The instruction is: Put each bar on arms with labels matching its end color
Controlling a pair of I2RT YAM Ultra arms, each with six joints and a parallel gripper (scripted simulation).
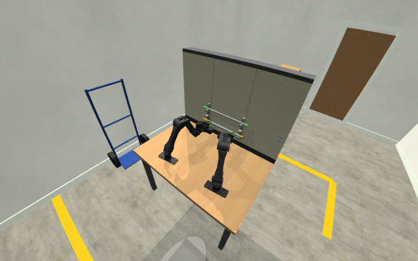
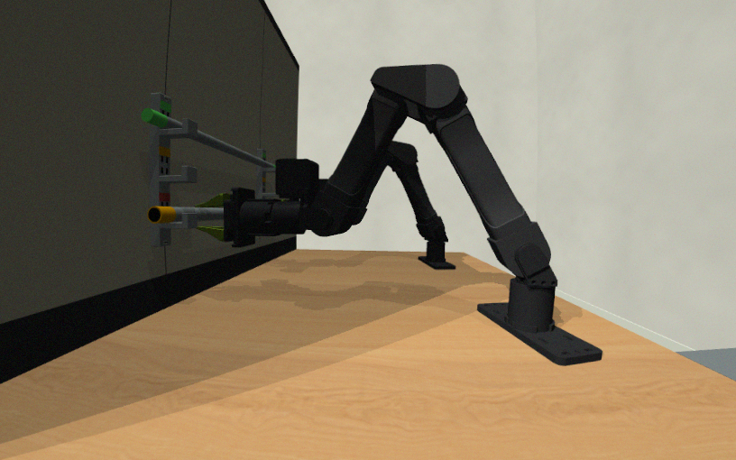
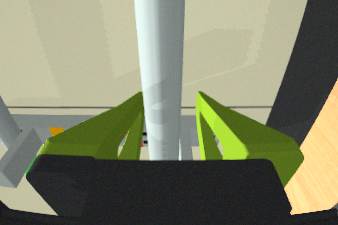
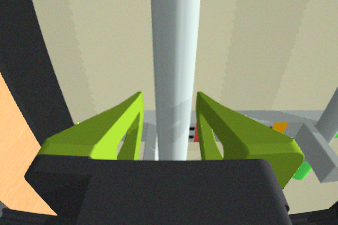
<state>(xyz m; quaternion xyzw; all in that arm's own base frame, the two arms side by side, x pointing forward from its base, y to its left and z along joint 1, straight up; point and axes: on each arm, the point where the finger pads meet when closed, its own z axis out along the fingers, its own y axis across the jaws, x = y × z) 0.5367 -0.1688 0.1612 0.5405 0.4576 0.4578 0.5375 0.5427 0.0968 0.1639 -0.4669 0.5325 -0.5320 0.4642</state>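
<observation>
My left gripper is now 15 cm to the left of the orange-ended bar and 1 cm below it. The rest, counted from my left hand: wall panel 10 cm ahead, 17 cm to the right, 26 cm above; then green-ended bar 1 cm ahead, 15 cm to the right, 15 cm above.
</observation>
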